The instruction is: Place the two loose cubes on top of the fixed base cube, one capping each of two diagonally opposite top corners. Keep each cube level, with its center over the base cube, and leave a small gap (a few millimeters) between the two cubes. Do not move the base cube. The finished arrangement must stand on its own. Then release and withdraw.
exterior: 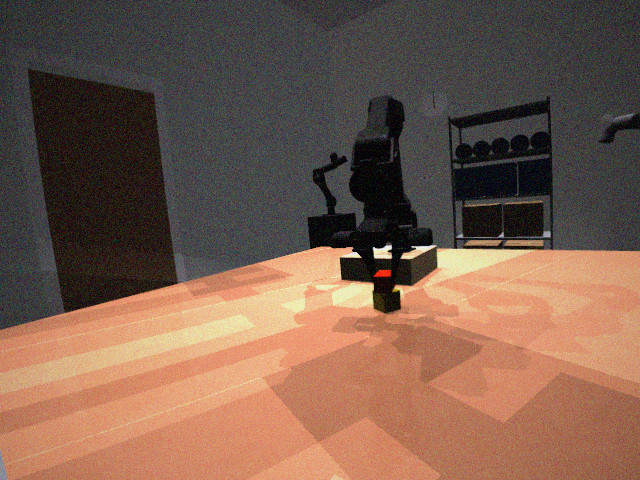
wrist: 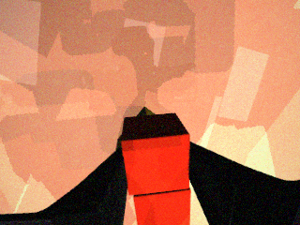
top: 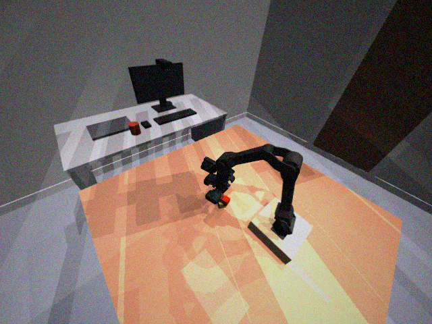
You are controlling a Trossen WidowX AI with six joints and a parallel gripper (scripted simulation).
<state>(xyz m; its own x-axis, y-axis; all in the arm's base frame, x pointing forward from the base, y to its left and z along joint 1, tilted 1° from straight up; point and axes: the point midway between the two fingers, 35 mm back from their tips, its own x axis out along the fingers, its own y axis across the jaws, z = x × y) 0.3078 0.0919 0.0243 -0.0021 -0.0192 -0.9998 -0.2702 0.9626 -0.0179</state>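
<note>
Right now my gripper tip is 4 cm above the yellow base cube and 2 cm past it.
</note>
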